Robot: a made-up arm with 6 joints. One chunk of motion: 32 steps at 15 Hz.
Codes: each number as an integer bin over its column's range. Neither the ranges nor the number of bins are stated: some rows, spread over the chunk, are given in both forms.
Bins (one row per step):
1: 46 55 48 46 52 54
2: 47 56 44 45 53 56
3: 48 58 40 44 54 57
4: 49 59 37 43 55 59
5: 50 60 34 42 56 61
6: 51 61 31 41 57 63
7: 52 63 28 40 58 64
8: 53 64 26 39 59 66
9: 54 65 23 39 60 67
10: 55 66 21 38 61 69
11: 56 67 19 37 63 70
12: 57 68 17 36 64 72
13: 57 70 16 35 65 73
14: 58 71 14 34 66 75
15: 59 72 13 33 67 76
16: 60 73 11 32 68 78
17: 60 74 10 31 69 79
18: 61 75 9 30 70 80
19: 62 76 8 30 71 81
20: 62 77 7 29 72 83
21: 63 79 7 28 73 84
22: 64 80 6 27 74 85
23: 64 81 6 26 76 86
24: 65 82 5 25 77 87
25: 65 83 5 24 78 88
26: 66 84 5 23 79 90
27: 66 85 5 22 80 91
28: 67 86 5 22 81 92
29: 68 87 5 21 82 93
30: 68 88 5 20 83 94
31: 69 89 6 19 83 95
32: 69 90 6 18 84 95
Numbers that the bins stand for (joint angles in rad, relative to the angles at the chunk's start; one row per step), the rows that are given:
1: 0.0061 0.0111 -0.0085 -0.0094 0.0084 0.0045
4: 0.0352 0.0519 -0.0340 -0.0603 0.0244 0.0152
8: 0.0739 0.1029 -0.0596 -0.1282 0.0459 0.0300
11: 0.1030 0.1335 -0.0759 -0.1621 0.0673 0.0385
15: 0.1321 0.1845 -0.0898 -0.2300 0.0887 0.0512
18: 0.1515 0.2152 -0.0991 -0.2809 0.1047 0.0597
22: 0.1806 0.2662 -0.1061 -0.3318 0.1262 0.0703
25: 0.1903 0.2968 -0.1084 -0.3827 0.1476 0.0767
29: 0.2194 0.3376 -0.1084 -0.4336 0.1690 0.0873
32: 0.2291 0.3682 -0.1061 -0.4845 0.1797 0.0915
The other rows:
2: 0.0158 0.0213 -0.0178 -0.0264 0.0137 0.0088
3: 0.0255 0.0417 -0.0271 -0.0433 0.0191 0.0109
5: 0.0448 0.0621 -0.0410 -0.0773 0.0298 0.0194
6: 0.0545 0.0723 -0.0480 -0.0942 0.0352 0.0236
7: 0.0642 0.0927 -0.0549 -0.1112 0.0405 0.0258
9: 0.0836 0.1131 -0.0666 -0.1282 0.0512 0.0321
10: 0.0933 0.1233 -0.0712 -0.1452 0.0566 0.0364
12: 0.1127 0.1437 -0.0805 -0.1791 0.0726 0.0427
13: 0.1127 0.1641 -0.0828 -0.1961 0.0780 0.0448
14: 0.1224 0.1743 -0.0875 -0.2130 0.0833 0.0491
16: 0.1418 0.1947 -0.0944 -0.2470 0.0940 0.0555
17: 0.1418 0.2049 -0.0968 -0.2639 0.0994 0.0576
19: 0.1612 0.2254 -0.1014 -0.2809 0.1101 0.0618
20: 0.1612 0.2356 -0.1037 -0.2979 0.1155 0.0661
21: 0.1709 0.2560 -0.1037 -0.3148 0.1208 0.0682
23: 0.1806 0.2764 -0.1061 -0.3488 0.1369 0.0724
24: 0.1903 0.2866 -0.1084 -0.3658 0.1422 0.0745
26: 0.2000 0.3070 -0.1084 -0.3997 0.1529 0.0809
27: 0.2000 0.3172 -0.1084 -0.4167 0.1583 0.0830
28: 0.2097 0.3274 -0.1084 -0.4167 0.1636 0.0852
30: 0.2194 0.3478 -0.1084 -0.4506 0.1743 0.0894
31: 0.2291 0.3580 -0.1061 -0.4676 0.1743 0.0915

